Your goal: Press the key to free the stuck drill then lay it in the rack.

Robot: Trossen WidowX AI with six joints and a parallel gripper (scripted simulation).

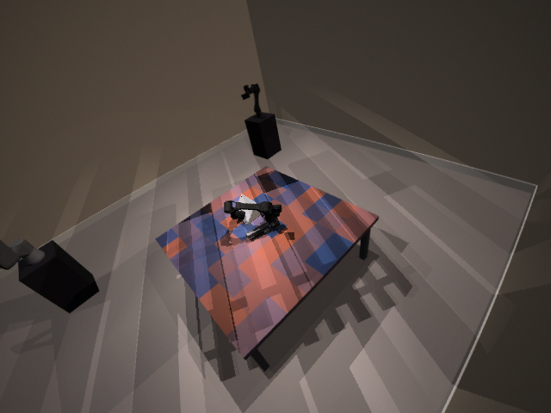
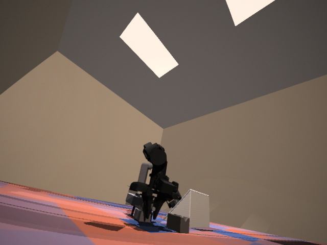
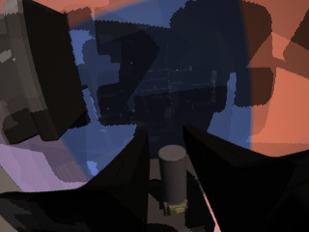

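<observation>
Right now my gripper tip is 1 cm past the drill, 5 cm to the left of it and 4 cm below it. From my gripper tip the other things lie so: small dark part (3 cm behind, 13 cm to the right, 4 cm above); rack (6 cm behind, 7 cm to the left).
</observation>
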